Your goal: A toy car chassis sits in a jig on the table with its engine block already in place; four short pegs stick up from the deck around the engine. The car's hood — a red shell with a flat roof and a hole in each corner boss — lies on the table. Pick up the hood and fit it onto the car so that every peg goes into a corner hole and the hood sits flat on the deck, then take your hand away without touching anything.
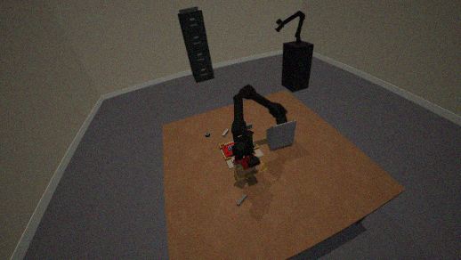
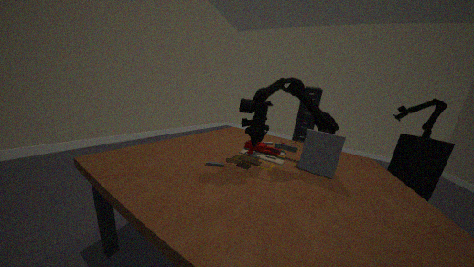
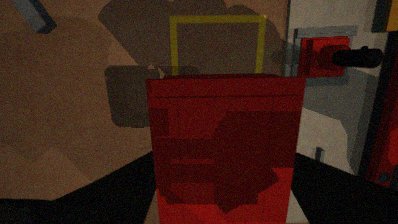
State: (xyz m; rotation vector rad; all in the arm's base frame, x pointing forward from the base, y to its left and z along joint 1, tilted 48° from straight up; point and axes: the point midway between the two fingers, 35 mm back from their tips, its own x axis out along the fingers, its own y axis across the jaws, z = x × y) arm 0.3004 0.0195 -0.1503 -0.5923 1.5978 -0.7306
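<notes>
The jig is 10 mm behind my gripper tip, 190 mm to the right of it and 70 mm below it. From my gripper tip the other things lie so: red hood: 10 mm above.
</notes>
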